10 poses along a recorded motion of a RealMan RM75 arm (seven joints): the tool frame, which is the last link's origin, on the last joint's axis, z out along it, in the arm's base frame.
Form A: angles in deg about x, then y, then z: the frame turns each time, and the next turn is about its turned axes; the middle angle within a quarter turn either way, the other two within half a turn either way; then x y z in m.
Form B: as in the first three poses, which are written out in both.
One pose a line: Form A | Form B
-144.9, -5.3, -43.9, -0.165, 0.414, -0.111 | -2.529, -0.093, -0.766, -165, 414, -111
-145.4, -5.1, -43.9, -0.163, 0.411, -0.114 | -2.538, -0.089, -0.766, -163, 411, -114
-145.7, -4.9, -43.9, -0.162, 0.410, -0.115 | -2.543, -0.086, -0.766, -162, 410, -115
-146.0, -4.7, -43.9, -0.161, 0.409, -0.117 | -2.548, -0.082, -0.766, -161, 409, -117
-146.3, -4.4, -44.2, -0.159, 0.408, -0.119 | -2.553, -0.077, -0.771, -159, 408, -119
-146.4, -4.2, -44.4, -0.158, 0.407, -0.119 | -2.555, -0.073, -0.775, -158, 407, -119
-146.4, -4.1, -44.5, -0.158, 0.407, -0.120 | -2.555, -0.072, -0.777, -158, 407, -120
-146.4, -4.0, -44.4, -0.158, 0.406, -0.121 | -2.555, -0.070, -0.775, -158, 406, -121
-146.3, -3.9, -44.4, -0.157, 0.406, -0.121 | -2.553, -0.068, -0.775, -157, 406, -121
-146.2, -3.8, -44.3, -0.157, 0.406, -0.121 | -2.552, -0.066, -0.773, -157, 406, -121
